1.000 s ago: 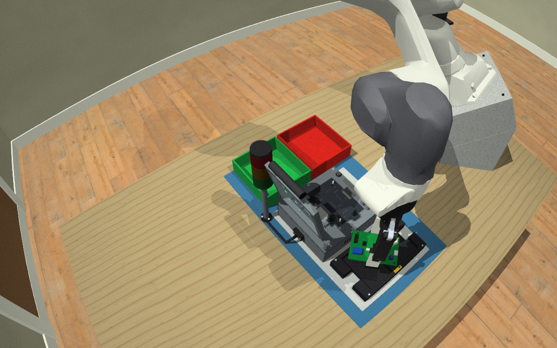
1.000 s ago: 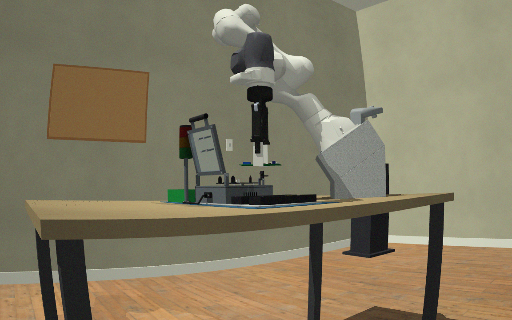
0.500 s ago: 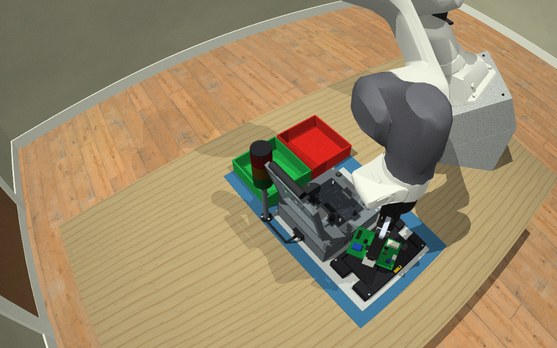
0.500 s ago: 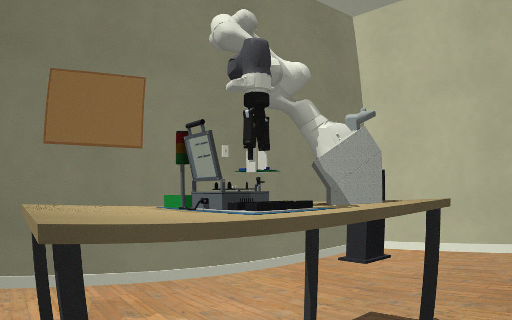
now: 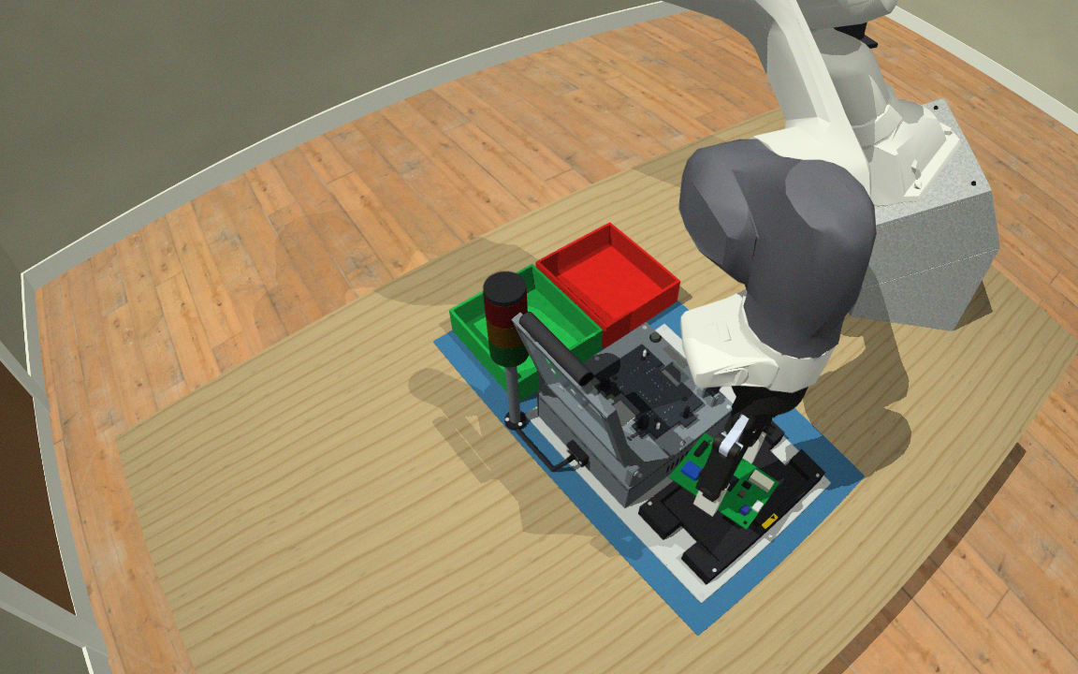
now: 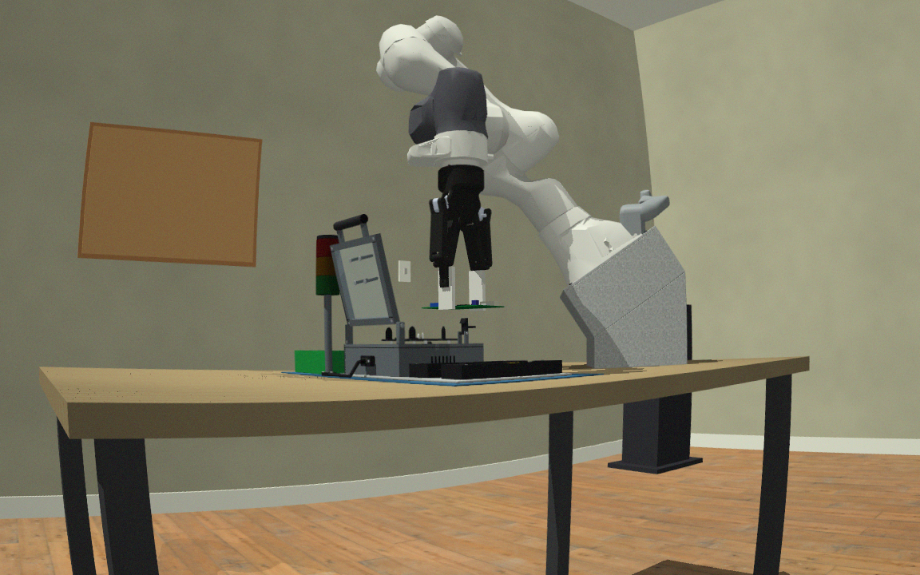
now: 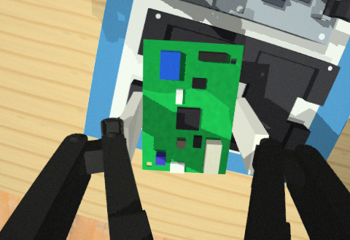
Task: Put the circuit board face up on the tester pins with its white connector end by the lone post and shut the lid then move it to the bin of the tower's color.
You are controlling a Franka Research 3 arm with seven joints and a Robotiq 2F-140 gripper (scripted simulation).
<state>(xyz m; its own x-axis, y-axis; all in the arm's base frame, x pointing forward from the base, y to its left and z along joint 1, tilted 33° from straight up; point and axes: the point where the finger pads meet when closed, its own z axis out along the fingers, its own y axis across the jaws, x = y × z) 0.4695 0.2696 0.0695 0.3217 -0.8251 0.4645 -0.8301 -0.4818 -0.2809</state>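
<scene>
Now: the green circuit board 2 cm below my hand. The rest, counted from my hand: clear lid (15 cm to the right, 11 cm ahead, 4 cm above); then latch hook (13 cm to the right, 8 cm behind, 5 cm below); then tester plate (17 cm to the right, 7 cm below, 1 cm behind).
</scene>
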